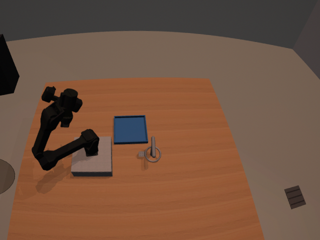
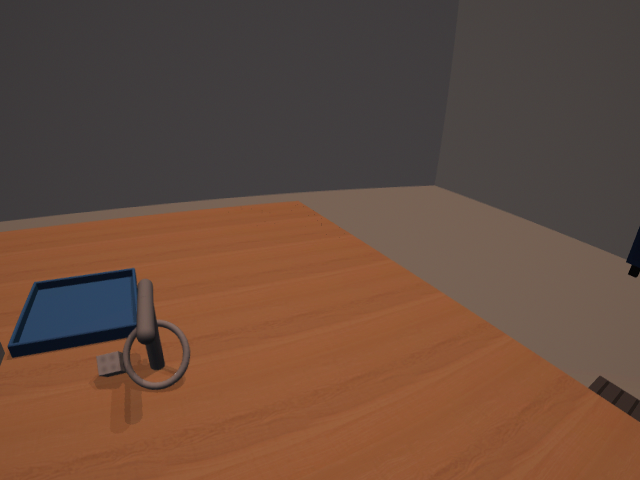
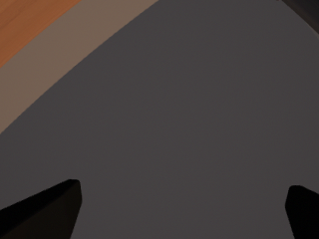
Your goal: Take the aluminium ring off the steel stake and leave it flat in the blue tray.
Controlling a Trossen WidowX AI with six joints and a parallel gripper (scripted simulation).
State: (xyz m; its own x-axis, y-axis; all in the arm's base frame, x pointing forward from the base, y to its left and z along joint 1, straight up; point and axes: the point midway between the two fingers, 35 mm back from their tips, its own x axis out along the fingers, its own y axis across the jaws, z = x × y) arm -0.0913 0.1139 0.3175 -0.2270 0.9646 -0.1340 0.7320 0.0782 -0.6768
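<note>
My gripper tip is now 41 cm short of the aluminium ring, 20 cm to the left of it and 34 cm above it. The rest, counted from my gripper tip: blue tray (33 cm ahead, 1 cm to the right, 37 cm below).
</note>
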